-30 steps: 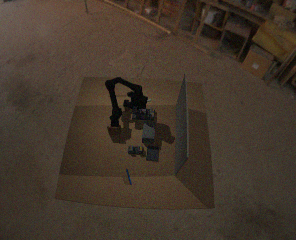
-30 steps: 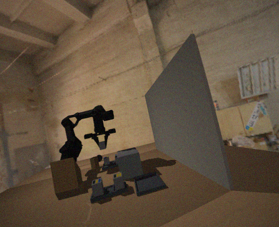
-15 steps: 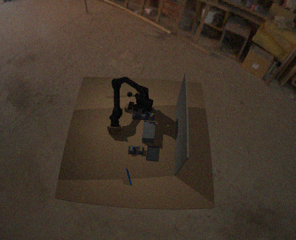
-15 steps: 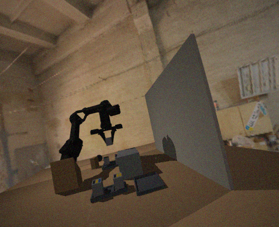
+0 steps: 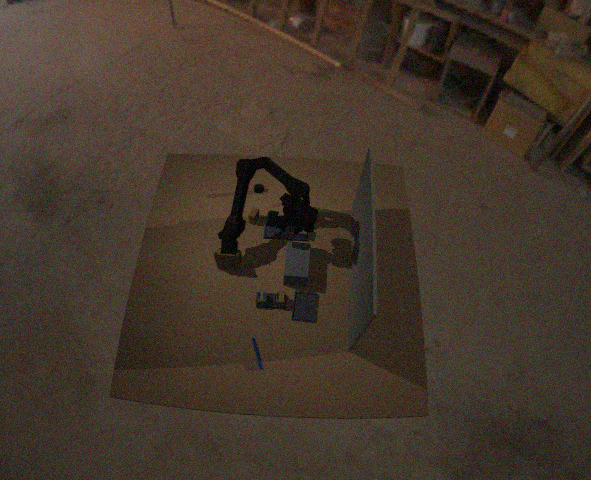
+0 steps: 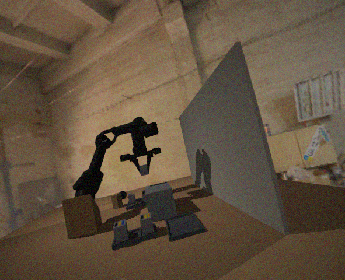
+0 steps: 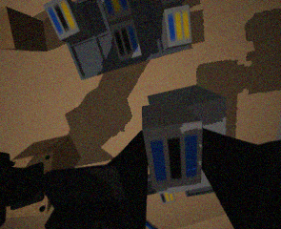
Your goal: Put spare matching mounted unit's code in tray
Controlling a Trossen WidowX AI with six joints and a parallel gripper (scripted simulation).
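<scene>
Right now my gripper tip is 30 mm short of the mounted unit, 80 mm to the left of it and 110 mm above it. Also, from my gripper tip: grey wall panel (280 mm ahead, 120 mm to the right, 60 mm above); then rack (80 mm behind, 240 mm to the right, 150 mm below); then grey spare (20 mm above).
</scene>
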